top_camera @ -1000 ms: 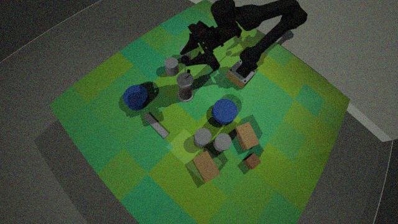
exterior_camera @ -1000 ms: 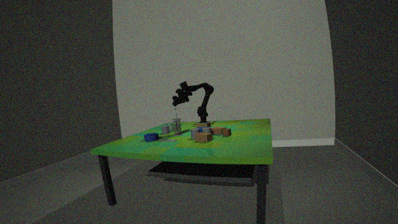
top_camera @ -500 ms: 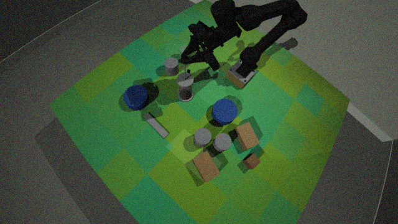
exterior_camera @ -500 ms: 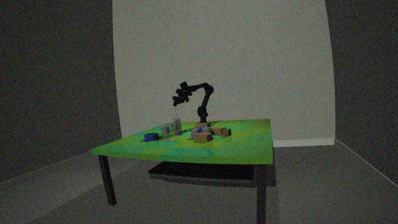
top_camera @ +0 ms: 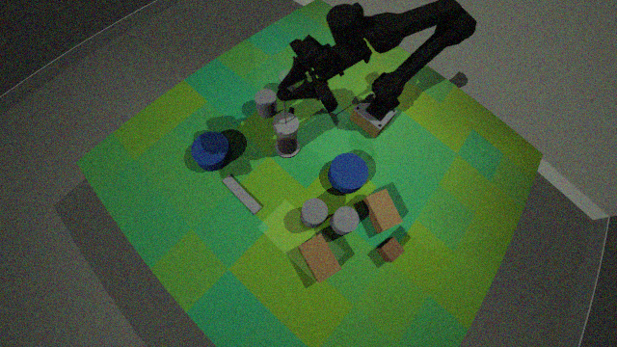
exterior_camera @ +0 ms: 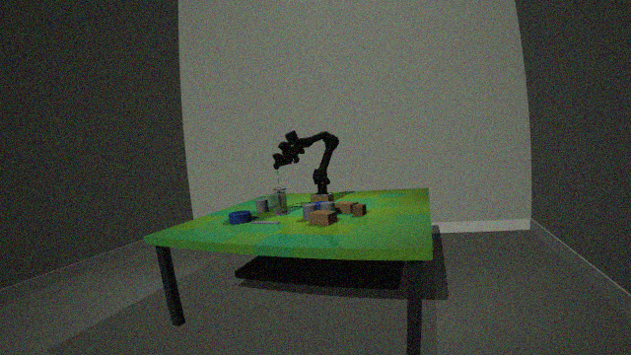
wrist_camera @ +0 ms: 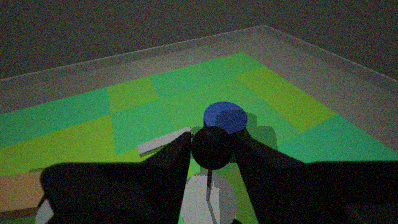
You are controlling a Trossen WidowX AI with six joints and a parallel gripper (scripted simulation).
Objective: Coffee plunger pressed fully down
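My gripper tip is now 20 mm past the coffee press and 140 mm above it. The rest, counted from my gripper tip: flat grey bar: 200 mm ahead, 10 mm to the left, 260 mm below.
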